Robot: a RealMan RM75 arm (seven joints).
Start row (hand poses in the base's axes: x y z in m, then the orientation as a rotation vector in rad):
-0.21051, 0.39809, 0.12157, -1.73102, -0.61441, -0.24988
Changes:
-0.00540, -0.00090, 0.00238, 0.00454, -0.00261, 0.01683
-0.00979, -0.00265, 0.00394, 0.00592, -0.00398, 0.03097
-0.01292, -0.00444, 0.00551, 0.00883, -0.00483, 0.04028
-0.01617, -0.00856, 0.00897, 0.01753, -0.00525, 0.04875
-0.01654, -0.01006, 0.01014, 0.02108, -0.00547, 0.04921
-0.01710, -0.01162, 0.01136, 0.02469, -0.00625, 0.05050
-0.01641, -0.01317, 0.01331, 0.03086, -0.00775, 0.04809
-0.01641, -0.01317, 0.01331, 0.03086, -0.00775, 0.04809
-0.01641, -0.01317, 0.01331, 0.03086, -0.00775, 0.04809
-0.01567, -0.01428, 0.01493, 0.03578, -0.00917, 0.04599
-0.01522, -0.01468, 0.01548, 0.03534, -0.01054, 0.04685
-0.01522, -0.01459, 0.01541, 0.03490, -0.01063, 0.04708
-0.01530, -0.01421, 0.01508, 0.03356, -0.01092, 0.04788
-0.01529, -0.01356, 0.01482, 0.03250, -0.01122, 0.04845
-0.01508, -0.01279, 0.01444, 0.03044, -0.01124, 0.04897
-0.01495, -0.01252, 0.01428, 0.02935, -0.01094, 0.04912
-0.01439, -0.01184, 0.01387, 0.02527, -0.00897, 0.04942
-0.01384, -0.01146, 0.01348, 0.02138, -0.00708, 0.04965
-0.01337, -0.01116, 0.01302, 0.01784, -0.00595, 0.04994
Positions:
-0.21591, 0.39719, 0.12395, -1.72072, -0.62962, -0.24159
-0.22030, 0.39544, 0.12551, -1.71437, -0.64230, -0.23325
-0.22343, 0.39365, 0.12708, -1.70823, -0.65014, -0.22826
-0.22668, 0.38953, 0.13054, -1.69685, -0.65563, -0.22505
-0.22705, 0.38803, 0.13171, -1.69328, -0.65537, -0.22588
-0.22761, 0.38647, 0.13293, -1.68933, -0.65621, -0.22663
-0.22692, 0.38492, 0.13488, -1.68423, -0.65387, -0.23129
-0.22692, 0.38492, 0.13488, -1.68423, -0.65387, -0.23129
-0.22692, 0.38492, 0.13488, -1.68423, -0.65387, -0.23129
-0.22618, 0.38381, 0.13650, -1.68021, -0.65201, -0.23532
-0.22573, 0.38341, 0.13705, -1.68028, -0.65383, -0.23579
-0.22573, 0.38350, 0.13698, -1.68061, -0.65419, -0.23559
-0.22581, 0.38388, 0.13665, -1.68160, -0.65538, -0.23493
-0.22580, 0.38453, 0.13639, -1.68240, -0.65632, -0.23451
-0.22559, 0.38530, 0.13601, -1.68419, -0.65724, -0.23361
-0.22546, 0.38557, 0.13585, -1.68519, -0.65739, -0.23295
-0.22490, 0.38625, 0.13544, -1.68906, -0.65714, -0.22992
-0.22435, 0.38663, 0.13505, -1.69278, -0.65685, -0.22706
-0.22388, 0.38693, 0.13459, -1.69610, -0.65707, -0.22491

